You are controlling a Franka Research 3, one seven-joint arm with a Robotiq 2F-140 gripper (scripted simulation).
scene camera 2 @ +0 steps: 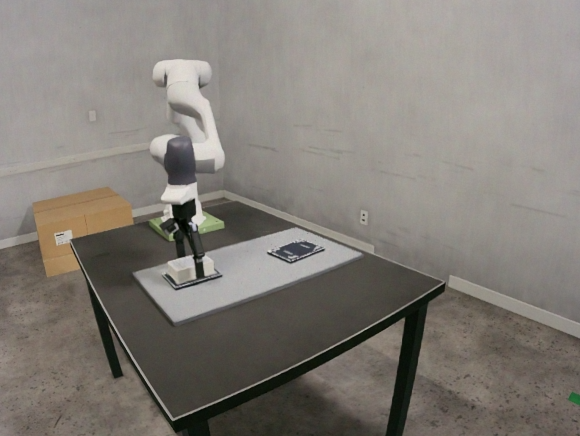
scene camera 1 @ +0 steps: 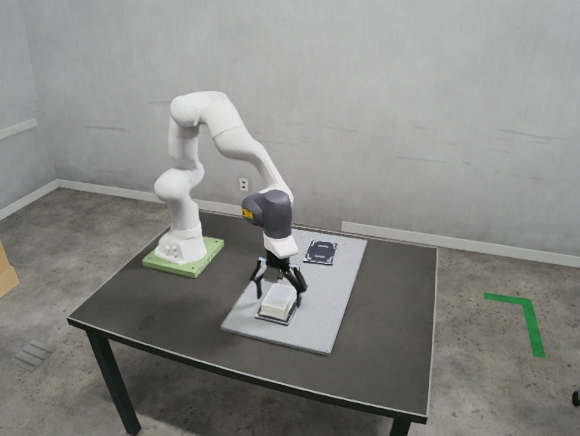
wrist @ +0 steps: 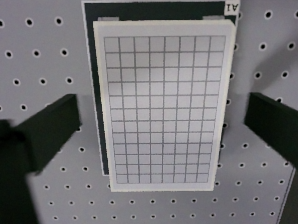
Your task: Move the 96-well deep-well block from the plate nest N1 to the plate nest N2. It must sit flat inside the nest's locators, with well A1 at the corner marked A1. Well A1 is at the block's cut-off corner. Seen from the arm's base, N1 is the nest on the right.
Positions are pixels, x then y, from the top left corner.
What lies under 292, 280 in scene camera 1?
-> My gripper.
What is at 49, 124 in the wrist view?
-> My gripper.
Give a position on a white 96-well deep-well block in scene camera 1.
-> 277, 303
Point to a white 96-well deep-well block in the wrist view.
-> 163, 84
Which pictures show my gripper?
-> Scene camera 2, scene camera 1 and the wrist view: all of them.
